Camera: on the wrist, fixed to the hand. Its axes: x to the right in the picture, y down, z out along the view.
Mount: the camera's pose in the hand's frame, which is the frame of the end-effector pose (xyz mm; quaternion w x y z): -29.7 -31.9 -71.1 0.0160 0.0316 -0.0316 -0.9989
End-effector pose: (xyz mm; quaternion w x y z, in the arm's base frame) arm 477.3 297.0 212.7 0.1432 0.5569 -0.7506 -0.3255
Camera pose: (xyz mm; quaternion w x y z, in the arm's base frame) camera 552.1 295.8 249.5 0.3642 -0.7529 -0.5295 0.1421
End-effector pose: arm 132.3 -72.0 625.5 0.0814 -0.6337 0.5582 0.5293
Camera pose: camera 204.3 -91.3 662.9 0.5677 -0.5484 -0.6099 -0.0705
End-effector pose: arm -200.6 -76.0 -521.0 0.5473 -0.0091 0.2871 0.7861
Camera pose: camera -182.4 -126.7 -584.7 0.8033 -0.2448 0.0030 -0.5429
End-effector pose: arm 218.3 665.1 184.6 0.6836 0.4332 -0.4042 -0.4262
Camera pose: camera 267.2 702.1 128.1 0.4412 -0.4188 -0.3912 0.6906
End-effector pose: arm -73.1 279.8 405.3 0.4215 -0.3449 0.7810 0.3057
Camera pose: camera -67.4 215.2 457.7 0.3477 -0.7626 -0.3357 -0.4299
